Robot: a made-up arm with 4 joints.
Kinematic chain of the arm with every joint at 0, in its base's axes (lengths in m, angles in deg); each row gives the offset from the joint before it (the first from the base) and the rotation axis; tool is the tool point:
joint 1: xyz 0 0 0.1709 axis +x
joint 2: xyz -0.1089 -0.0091 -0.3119 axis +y
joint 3: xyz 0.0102 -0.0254 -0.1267 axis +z
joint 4: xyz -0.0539 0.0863 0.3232 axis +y
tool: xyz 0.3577 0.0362 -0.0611
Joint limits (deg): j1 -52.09..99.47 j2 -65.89..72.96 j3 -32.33..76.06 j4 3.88..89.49
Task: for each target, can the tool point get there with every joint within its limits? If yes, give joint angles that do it. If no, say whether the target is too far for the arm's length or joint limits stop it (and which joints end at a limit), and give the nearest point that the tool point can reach.
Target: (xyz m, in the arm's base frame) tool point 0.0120 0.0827 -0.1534
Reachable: yes | joints -25.09 -26.81 37.33 24.42
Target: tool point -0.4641 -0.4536 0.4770
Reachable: no: joint limits stop it (at a limit: joint 1, joint 3, joint 4) | nearest point -0.3049 -0.2540 0.1170 | short by 0.441 m
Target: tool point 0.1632 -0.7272 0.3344
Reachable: no: joint limits stop it (at a limit: joint 1, joint 3, joint 4) | nearest point 0.1892 -0.4414 -0.0577 | short by 0.486 m
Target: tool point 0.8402 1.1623 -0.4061
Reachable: no: too far | nearest point 0.1350 0.5075 -0.0810 | short by 1.016 m
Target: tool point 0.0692 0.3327 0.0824
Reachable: yes | joints 59.09 -33.04 3.04 48.85
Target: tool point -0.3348 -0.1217 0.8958
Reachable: no: joint limits stop it (at a limit: joint 1, joint 2, joint 4) | nearest point -0.1758 0.1403 0.4779 | short by 0.518 m
